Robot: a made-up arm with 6 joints.
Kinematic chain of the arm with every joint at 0, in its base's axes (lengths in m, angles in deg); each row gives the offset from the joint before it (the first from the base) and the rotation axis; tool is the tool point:
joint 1: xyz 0 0 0.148 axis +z
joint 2: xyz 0 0.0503 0 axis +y
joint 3: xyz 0 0 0.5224 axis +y
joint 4: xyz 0 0 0.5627 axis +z
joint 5: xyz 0 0 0 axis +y
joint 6: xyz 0 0 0.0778 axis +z
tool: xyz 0 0 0
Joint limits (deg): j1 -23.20..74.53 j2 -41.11..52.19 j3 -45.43..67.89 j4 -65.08..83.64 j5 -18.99..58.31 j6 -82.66..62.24
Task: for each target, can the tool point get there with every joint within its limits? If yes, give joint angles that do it. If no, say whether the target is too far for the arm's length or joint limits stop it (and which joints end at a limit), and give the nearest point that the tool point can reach.
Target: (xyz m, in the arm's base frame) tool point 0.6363 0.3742 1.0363
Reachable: yes | joints 26.09 31.79 14.72 -49.06 -5.78 -57.62
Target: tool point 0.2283 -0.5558 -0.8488
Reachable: no: joint limits stop it (at a limit: joint 1, joint 2, joint 3, joint 5) | nearest point 0.8410 -0.3334 0.1129 | short by 1.162 m
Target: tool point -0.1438 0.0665 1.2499
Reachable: yes | joints -3.15 11.23 -34.61 56.84 7.27 -19.49
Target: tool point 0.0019 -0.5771 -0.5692
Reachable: no: joint limits stop it (at a limit: joint 1, joint 2, joint 3, joint 5) | nearest point 0.8397 -0.3416 0.1163 | short by 1.108 m
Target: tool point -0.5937 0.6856 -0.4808
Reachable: no: joint limits stop it (at a limit: joint 1, joint 2, joint 3, joint 5) | nearest point 0.1515 0.9027 0.1233 | short by 0.984 m
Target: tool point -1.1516 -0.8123 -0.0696
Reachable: no: too far | nearest point -0.8020 -0.5657 0.5547 | short by 0.757 m
